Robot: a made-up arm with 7 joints.
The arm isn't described. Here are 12 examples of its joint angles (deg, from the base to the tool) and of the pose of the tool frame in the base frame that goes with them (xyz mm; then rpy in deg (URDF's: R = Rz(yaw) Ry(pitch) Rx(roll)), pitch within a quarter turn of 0, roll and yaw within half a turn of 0).
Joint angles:
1: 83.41 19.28 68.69 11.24 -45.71 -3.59 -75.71
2: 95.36 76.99 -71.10 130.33 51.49 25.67 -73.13
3: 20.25 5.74 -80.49 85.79 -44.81 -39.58 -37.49
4: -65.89 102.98 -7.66 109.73 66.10 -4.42 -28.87
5: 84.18 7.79 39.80 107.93 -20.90 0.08 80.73
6: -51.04 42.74 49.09 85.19 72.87 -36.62 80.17
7: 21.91 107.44 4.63 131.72 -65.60 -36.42 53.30
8: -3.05 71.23 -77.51 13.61 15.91 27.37 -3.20
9: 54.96 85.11 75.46 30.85 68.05 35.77 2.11
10: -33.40 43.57 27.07 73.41 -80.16 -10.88 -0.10
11: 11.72 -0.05 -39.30 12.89 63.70 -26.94 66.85
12: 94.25 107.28 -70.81 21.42 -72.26 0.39 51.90
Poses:
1: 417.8 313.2 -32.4 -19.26 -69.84 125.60
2: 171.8 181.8 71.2 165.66 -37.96 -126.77
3: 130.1 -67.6 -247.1 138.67 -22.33 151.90
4: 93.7 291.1 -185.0 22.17 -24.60 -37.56
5: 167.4 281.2 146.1 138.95 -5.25 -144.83
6: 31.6 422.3 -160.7 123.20 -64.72 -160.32
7: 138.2 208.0 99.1 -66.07 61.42 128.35
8: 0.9 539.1 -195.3 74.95 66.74 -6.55
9: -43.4 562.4 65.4 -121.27 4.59 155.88
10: 73.9 403.3 -232.1 51.44 35.30 -89.68
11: 130.2 92.2 -439.1 -88.64 -41.74 36.05
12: -61.4 573.3 22.2 49.52 49.43 6.45
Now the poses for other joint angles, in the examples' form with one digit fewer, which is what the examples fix.
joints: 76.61 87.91 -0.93 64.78 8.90 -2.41 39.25
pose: 62 458 192 129.4 -24.6 -95.5
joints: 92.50 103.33 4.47 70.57 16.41 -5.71 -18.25
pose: -97 426 205 -149.3 -11.4 -94.9
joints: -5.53 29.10 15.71 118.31 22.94 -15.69 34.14
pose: 178 236 -110 132.2 -46.6 -166.8
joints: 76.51 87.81 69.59 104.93 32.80 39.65 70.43
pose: -171 314 118 148.4 5.1 -129.6
